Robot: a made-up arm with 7 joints.
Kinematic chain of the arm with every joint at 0, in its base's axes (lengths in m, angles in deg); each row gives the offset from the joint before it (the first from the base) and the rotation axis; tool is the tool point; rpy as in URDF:
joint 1: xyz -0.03 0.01 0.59 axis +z
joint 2: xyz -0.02 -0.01 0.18 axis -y
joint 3: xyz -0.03 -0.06 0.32 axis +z
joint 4: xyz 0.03 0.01 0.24 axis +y
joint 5: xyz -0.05 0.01 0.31 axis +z
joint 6: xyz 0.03 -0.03 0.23 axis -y
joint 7: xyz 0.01 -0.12 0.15 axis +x
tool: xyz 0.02 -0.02 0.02 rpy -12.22 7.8 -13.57
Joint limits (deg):
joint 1: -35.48..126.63
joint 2: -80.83..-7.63
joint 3: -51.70..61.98
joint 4: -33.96..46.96
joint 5: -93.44..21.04
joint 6: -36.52..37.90
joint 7: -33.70..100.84
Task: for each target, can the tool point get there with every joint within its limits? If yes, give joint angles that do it. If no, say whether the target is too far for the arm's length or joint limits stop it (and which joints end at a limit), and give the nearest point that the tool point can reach.
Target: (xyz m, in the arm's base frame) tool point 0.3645 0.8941 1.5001
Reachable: yes | joints 81.42 -45.92 -13.09 8.78 4.71 -24.54 72.42
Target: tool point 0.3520 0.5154 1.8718
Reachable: yes | joints 66.83 -25.73 50.14 -3.48 -3.76 -9.95 -19.64
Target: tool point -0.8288 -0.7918 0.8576
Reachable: no: joint limits stop it (at a limit: joint 1, joint 2, joint 3, joint 4, joint 5, joint 6) | nearest point -0.4249 -0.4227 1.7425 | short by 1.040 m
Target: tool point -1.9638 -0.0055 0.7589
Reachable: no: too far | nearest point -0.9587 0.5135 0.7607 | short by 1.131 m
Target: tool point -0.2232 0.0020 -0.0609
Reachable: no: joint limits stop it (at a limit: joint 1, joint 2, joint 4, joint 5, joint 6) | nearest point -0.6678 0.7214 0.3531 | short by 0.942 m
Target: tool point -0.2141 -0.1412 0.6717
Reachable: no: joint limits stop it (at a limit: joint 1, joint 2, joint 3, joint 4, joint 5, joint 6, joint 7) | nearest point -0.8907 0.5038 0.5979 | short by 0.938 m
